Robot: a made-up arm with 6 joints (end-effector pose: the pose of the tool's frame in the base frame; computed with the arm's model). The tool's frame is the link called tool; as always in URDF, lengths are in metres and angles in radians. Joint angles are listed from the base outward.
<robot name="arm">
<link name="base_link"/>
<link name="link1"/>
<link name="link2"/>
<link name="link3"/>
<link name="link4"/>
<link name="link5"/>
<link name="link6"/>
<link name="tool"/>
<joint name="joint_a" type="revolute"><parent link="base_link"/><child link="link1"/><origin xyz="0.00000 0.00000 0.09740" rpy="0.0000 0.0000 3.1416"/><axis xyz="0 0 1"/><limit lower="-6.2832" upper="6.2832"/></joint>
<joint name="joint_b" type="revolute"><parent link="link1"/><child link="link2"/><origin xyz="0.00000 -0.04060 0.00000" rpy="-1.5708 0.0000 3.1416"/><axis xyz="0 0 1"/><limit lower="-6.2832" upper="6.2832"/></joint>
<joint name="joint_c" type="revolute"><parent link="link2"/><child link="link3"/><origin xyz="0.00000 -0.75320 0.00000" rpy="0.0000 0.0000 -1.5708"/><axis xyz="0 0 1"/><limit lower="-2.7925" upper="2.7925"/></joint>
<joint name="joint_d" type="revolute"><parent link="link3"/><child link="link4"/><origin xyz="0.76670 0.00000 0.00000" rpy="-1.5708 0.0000 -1.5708"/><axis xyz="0 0 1"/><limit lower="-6.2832" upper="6.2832"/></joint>
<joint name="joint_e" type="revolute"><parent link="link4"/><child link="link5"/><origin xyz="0.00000 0.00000 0.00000" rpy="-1.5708 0.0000 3.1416"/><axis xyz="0 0 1"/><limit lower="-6.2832" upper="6.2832"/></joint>
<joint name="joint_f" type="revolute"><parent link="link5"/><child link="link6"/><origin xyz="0.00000 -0.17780 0.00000" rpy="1.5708 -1.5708 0.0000"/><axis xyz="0 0 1"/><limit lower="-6.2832" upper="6.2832"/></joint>
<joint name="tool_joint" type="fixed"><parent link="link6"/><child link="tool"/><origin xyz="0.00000 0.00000 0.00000" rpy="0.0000 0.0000 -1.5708"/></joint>
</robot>
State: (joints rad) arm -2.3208 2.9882 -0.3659 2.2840 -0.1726 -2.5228
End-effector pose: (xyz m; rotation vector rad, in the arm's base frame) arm -0.3724 -0.4254 -1.4746 -2.6717 -1.5038 0.6615
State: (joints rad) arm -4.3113 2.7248 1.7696 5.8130 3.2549 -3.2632
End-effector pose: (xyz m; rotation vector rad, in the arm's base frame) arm 0.0586 -0.2655 -0.7364 -0.9896 -1.1080 -0.6335
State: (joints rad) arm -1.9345 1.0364 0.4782 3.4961 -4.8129 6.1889
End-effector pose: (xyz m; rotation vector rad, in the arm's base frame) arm -0.5253 -1.3217 0.6907 -0.2689 -0.2629 1.1282
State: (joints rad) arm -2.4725 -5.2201 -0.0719 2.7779 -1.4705 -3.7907
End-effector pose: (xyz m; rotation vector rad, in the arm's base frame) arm -1.1160 -0.8541 0.7549 -2.1546 -1.5150 0.9355
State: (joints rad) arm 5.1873 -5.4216 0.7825 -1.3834 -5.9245 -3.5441
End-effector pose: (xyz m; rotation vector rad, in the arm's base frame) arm 0.6681 -1.3447 0.5080 1.6766 0.3153 -0.0990
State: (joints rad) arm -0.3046 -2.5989 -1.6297 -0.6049 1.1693 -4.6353
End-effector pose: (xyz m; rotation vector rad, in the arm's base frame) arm 0.2596 -0.1366 -1.0557 2.0801 1.8523 -0.6806
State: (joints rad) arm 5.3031 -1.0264 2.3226 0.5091 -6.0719 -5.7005
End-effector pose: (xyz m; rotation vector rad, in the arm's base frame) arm 0.1991 -0.1914 0.7112 1.2283 0.8324 0.1586
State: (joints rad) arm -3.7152 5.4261 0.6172 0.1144 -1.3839 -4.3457
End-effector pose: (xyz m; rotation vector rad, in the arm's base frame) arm 0.7682 -0.5209 1.3261 -0.6224 1.6639 -1.2326
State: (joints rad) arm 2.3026 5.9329 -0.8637 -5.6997 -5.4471 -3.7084
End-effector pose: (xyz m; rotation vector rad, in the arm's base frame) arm 0.6174 -0.8569 1.2175 0.5718 0.3091 -1.0545
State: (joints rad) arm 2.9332 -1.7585 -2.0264 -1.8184 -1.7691 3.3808
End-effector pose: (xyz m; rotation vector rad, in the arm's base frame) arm 0.2846 -0.2744 -0.6542 1.4146 -0.8499 1.0100
